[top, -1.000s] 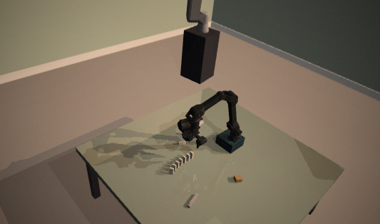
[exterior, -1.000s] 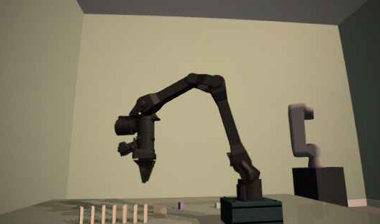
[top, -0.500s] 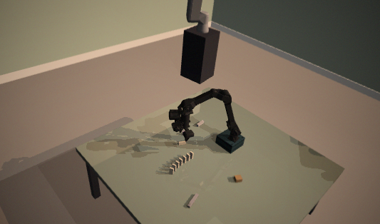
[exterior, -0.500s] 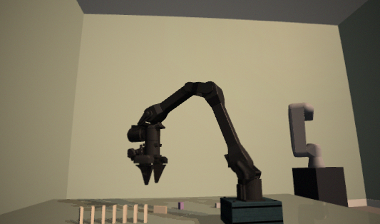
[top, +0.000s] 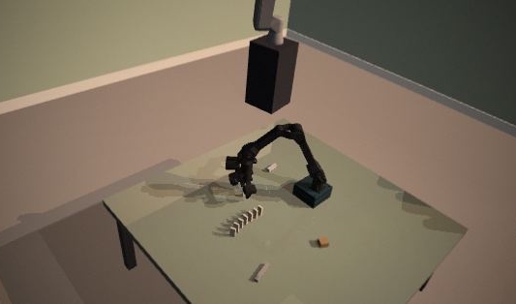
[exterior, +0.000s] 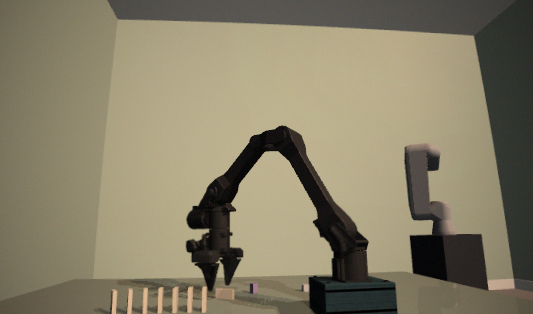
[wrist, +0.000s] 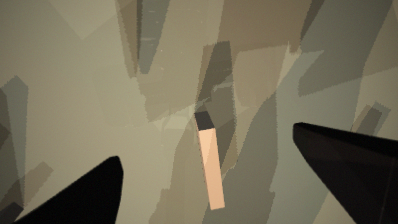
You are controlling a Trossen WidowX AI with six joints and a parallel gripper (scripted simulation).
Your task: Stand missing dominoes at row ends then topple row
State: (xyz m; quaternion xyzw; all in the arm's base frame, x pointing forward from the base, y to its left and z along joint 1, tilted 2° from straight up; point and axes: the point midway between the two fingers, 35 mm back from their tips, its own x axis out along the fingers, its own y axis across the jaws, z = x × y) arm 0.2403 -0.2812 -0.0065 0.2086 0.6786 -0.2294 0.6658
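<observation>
The purple cube is 11 cm behind my gripper tip, 5 cm to the right of it and 1 cm below it. The rest, counted from my gripper tip: grey bar 32 cm ahead, 35 cm to the left, 2 cm below; then orange block 1 cm ahead, 47 cm to the left, 1 cm below.
</observation>
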